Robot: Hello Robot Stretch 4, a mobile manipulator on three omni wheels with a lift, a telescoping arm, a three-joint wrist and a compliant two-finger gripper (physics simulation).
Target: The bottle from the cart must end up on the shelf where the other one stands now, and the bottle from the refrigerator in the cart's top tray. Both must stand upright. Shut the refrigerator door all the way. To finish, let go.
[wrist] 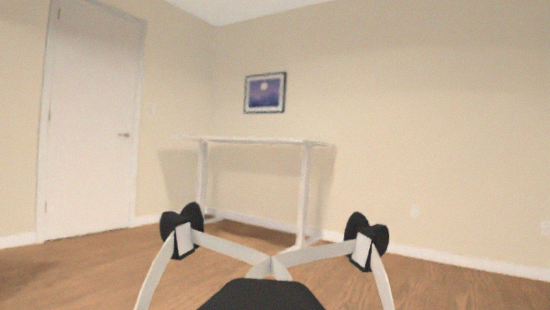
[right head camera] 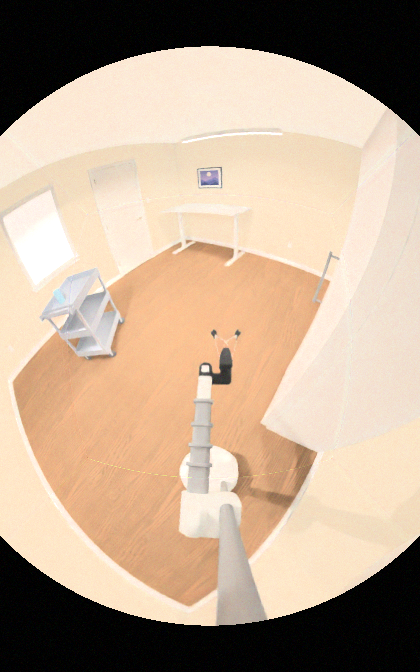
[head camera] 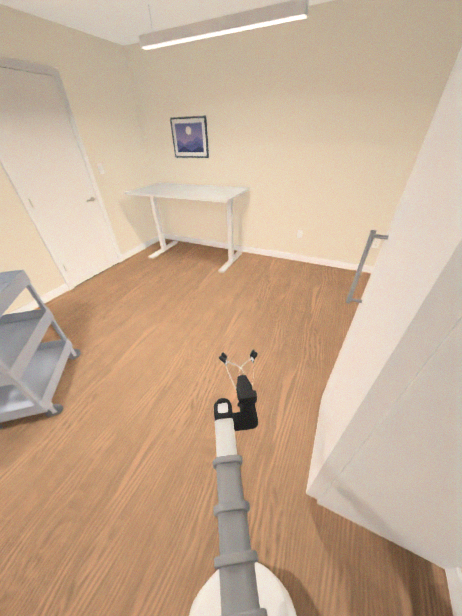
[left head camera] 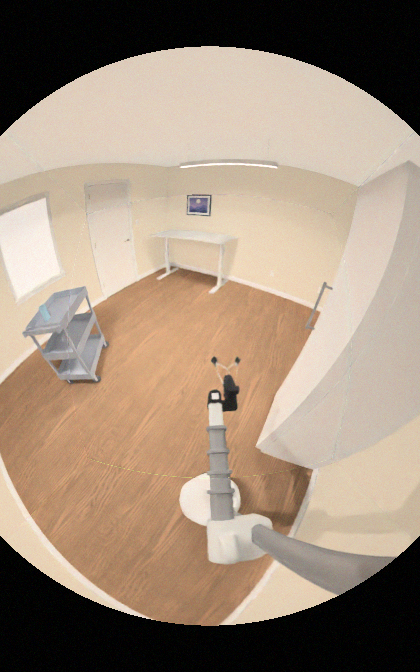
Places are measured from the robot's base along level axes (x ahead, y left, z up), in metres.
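Where they show: gripper, fingertip midpoint: (wrist: pixel 274 226) (head camera: pixel 237 351).
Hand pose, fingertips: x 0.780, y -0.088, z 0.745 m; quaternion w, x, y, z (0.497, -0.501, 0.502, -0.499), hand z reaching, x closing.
After its pixels a point has its place.
The white refrigerator door (head camera: pixel 385 320) {x 0.523, y -0.465, z 1.106 m} (left head camera: pixel 325 350) stands steeply foreshortened at the right, with its grey bar handle (head camera: pixel 361 267) {x 0.893, y -0.629, z 1.063 m} (left head camera: pixel 316 306) (right head camera: pixel 323 277) facing the room. No opening into the refrigerator shows from this side; whether the door is fully shut I cannot tell. The shelf and any bottle inside are hidden. A light blue bottle (left head camera: pixel 45 313) (right head camera: pixel 59 296) stands in the top tray of the grey cart (left head camera: pixel 62 331) (right head camera: pixel 75 311) at the left. My gripper (head camera: pixel 239 356) {x 0.780, y -0.088, z 0.745 m} (left head camera: pixel 226 360) (right head camera: pixel 226 333) (wrist: pixel 274 226) {x 0.780, y -0.088, z 0.745 m} is open and empty above the floor, left of the door and far from the cart.
The refrigerator's side (head camera: pixel 420 425) {x 0.328, y -0.513, z 0.903 m} (right head camera: pixel 385 340) is close on the right of my arm. A white table (head camera: pixel 190 192) {x 3.367, y 0.173, z 0.923 m} (left head camera: pixel 197 237) (wrist: pixel 250 140) {x 3.082, y 0.164, z 0.899 m} stands at the far wall. A white room door (head camera: pixel 50 175) {x 3.098, y 1.623, z 1.205 m} (wrist: pixel 92 125) {x 3.135, y 1.599, z 0.959 m} is at the back left. Wooden floor lies between the cart and the refrigerator.
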